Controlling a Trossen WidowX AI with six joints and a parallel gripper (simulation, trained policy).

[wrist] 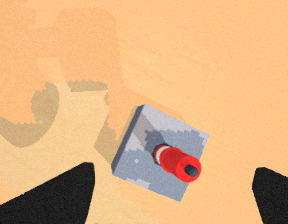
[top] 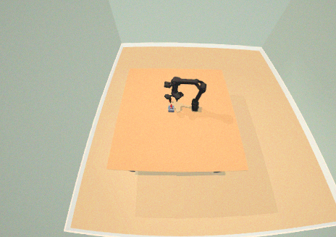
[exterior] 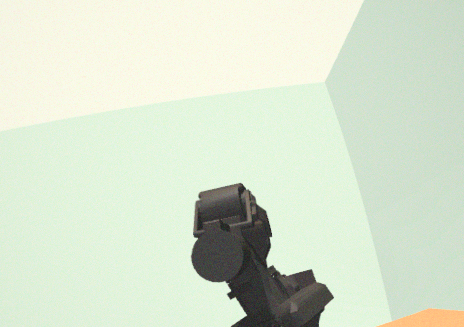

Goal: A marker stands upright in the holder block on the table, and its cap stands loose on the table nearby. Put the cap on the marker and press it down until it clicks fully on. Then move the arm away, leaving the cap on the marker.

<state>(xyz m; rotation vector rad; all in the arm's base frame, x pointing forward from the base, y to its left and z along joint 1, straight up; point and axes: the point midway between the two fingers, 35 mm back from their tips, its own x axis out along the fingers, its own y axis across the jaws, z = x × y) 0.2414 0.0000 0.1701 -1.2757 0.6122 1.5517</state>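
Right now the red cap is 30 mm ahead of my gripper tip, 110 mm to the right of it and 110 mm below it.
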